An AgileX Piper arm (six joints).
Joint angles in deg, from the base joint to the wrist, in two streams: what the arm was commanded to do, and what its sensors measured. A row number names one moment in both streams.
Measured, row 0:
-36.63, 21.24, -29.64, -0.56, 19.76, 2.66
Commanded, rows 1 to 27:
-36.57, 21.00, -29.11, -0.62, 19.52, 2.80
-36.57, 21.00, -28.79, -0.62, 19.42, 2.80
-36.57, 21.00, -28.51, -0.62, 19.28, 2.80
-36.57, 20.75, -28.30, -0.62, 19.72, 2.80
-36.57, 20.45, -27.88, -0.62, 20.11, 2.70
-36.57, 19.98, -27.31, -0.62, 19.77, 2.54
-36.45, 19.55, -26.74, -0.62, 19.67, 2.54
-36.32, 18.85, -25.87, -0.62, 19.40, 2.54
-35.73, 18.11, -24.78, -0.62, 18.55, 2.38
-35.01, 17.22, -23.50, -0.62, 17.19, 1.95
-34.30, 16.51, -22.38, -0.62, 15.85, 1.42
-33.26, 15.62, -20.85, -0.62, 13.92, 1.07
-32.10, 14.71, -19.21, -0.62, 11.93, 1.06
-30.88, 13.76, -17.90, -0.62, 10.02, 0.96
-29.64, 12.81, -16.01, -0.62, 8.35, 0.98
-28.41, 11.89, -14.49, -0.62, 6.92, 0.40
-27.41, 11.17, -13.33, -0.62, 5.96, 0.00
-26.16, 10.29, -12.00, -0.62, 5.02, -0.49
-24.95, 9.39, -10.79, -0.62, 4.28, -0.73
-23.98, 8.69, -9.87, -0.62, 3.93, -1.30
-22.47, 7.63, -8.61, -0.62, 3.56, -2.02
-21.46, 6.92, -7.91, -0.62, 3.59, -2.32
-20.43, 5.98, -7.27, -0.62, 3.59, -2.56
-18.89, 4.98, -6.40, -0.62, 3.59, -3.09
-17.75, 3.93, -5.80, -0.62, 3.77, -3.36
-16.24, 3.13, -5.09, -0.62, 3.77, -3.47
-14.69, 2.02, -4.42, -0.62, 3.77, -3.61
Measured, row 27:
-19.58, 5.58, -6.95, -0.56, 4.72, -2.20
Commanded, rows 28 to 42:
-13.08, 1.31, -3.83, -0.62, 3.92, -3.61
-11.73, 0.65, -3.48, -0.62, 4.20, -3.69
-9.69, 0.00, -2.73, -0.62, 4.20, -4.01
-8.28, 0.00, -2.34, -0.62, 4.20, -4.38
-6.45, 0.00, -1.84, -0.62, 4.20, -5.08
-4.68, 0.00, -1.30, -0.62, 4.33, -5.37
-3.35, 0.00, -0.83, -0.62, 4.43, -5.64
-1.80, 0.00, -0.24, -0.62, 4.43, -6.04
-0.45, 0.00, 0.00, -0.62, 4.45, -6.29
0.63, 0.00, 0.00, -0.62, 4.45, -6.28
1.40, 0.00, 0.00, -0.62, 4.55, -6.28
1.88, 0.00, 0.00, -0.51, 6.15, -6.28
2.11, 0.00, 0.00, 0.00, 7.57, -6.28
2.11, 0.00, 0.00, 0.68, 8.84, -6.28
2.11, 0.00, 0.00, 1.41, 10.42, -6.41
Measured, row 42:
1.43, 0.37, -0.18, -0.35, 5.81, -5.70
